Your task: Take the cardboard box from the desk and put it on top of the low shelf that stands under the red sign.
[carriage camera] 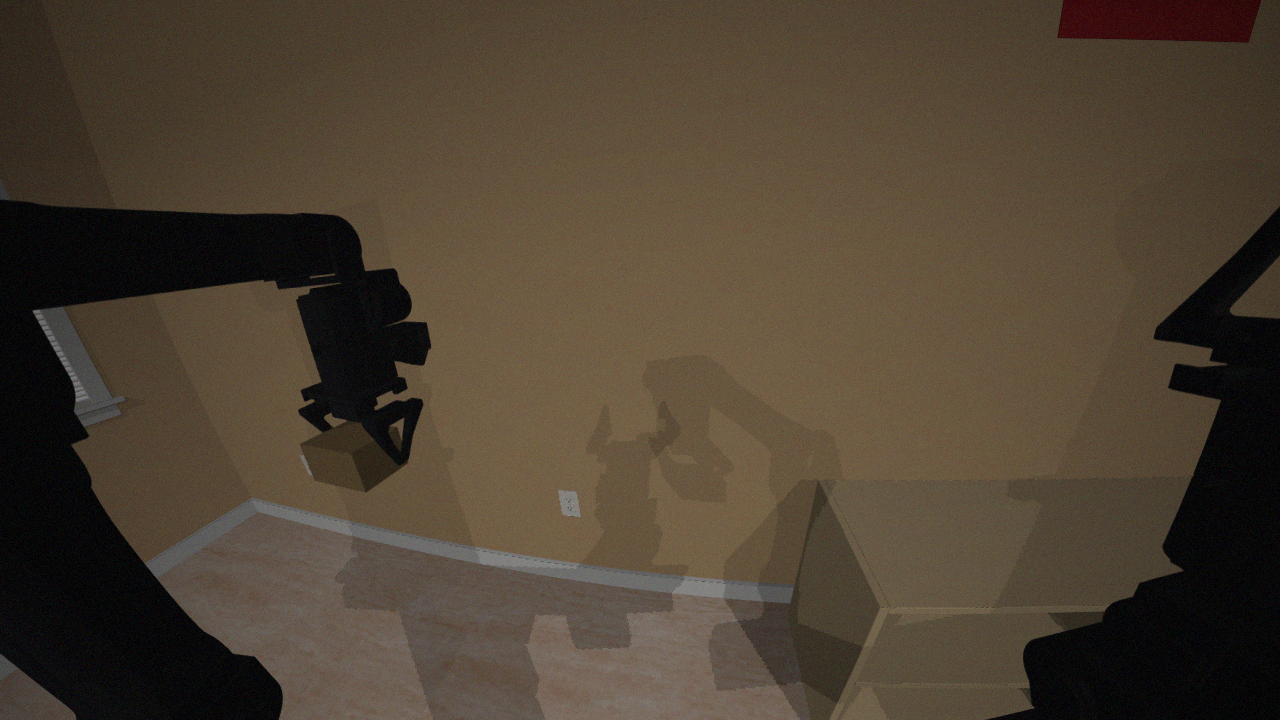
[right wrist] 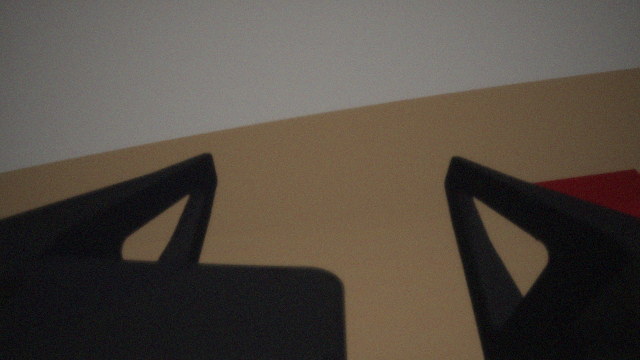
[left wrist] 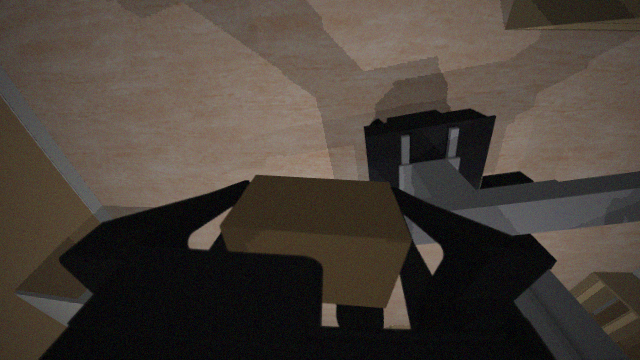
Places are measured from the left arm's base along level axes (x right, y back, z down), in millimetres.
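Where they show: left gripper, between the fingertips: (carriage camera: 377, 456) (left wrist: 319, 191); right gripper, between the fingertips: (right wrist: 331, 168).
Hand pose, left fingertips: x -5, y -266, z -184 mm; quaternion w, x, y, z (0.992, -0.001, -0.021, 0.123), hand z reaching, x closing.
Note:
After its pixels a point has its place.
The brown cardboard box (carriage camera: 335, 463) {x -6, y -212, z -211 mm} (left wrist: 320, 205) {x -1, y -272, z -206 mm} is held in the air by my left gripper (carriage camera: 359, 440) {x -5, y -266, z -184 mm} (left wrist: 319, 191) {x -5, y -266, z -184 mm}, which is shut on it with one finger on each side. The low shelf (carriage camera: 948, 537) {x 1011, y -410, z 216 mm} is light wood and stands against the wall at the lower right of the carriage view, right of the box and apart from it; my right arm hides its right part. The red sign (carriage camera: 1159, 17) {x 1427, y -589, z -862 mm} (right wrist: 600, 192) {x 1474, y -581, z -953 mm} is on the wall above it, cut off by the top edge in the carriage view. My right gripper (right wrist: 331, 168) {x 667, y -31, z -442 mm} is open and empty. The desk does not show.
A wall with an outlet (carriage camera: 569, 503) {x 65, y -843, z 424 mm} and a white baseboard (carriage camera: 411, 543) {x -743, y -983, z 782 mm} runs behind the box. A window frame (carriage camera: 85, 376) {x -1926, y -908, z -122 mm} is at the left. The left wrist view shows my grey base beam (left wrist: 560, 212) and a wooden piece of furniture (left wrist: 612, 277) {x 2139, y 1750, z 770 mm} at lower right.

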